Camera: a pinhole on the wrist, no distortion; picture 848 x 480 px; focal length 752.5 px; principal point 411.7 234.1 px. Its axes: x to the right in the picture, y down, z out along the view. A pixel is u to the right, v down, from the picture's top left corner.
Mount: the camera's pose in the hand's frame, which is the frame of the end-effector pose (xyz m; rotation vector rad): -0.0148 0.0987 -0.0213 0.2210 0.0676 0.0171
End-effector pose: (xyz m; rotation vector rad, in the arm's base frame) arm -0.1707 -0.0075 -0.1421 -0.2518 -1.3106 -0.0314
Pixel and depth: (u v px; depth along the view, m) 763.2 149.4 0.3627
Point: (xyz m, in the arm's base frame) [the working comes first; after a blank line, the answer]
In the camera's frame: 0.1694 -0.0408 0.3627

-0.4231 0.0608 0.1056
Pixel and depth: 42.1 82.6 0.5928
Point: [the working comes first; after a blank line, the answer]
In the camera's frame: -0.2912 -0.1193 0.5928

-0.7866 -0.0786 -0.2404
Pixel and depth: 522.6 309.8 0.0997
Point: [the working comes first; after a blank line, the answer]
In the camera's frame: 0.0147 0.0100 0.0997

-0.2279 0.0934 -0.1322
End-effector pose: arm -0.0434 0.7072 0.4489 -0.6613 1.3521 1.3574
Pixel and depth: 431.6 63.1 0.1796
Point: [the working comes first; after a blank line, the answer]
In the camera's frame: 0.0047 -0.0408 0.1796

-0.0213 0.8470 0.4830
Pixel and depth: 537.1 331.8 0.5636
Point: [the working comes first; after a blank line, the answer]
In the camera's frame: 0.0939 0.0732 0.5636

0.0306 1.2539 0.4697
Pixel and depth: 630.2 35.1 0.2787
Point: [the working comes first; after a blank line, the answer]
In the camera's frame: 0.0809 -0.0737 0.2787

0.0263 0.9395 0.4062
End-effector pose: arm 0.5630 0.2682 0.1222 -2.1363 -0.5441 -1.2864
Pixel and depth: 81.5 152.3 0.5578
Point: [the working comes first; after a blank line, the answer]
In the camera's frame: -0.2448 -0.0606 0.5578

0.7530 0.6710 -0.2421
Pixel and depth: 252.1 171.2 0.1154
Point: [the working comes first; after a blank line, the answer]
In the camera's frame: -0.0245 -0.0096 0.1154

0.6466 0.2792 0.0442
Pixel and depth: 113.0 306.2 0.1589
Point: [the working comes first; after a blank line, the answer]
In the camera's frame: -0.0631 0.0152 0.1589

0.6718 0.3005 -0.0097
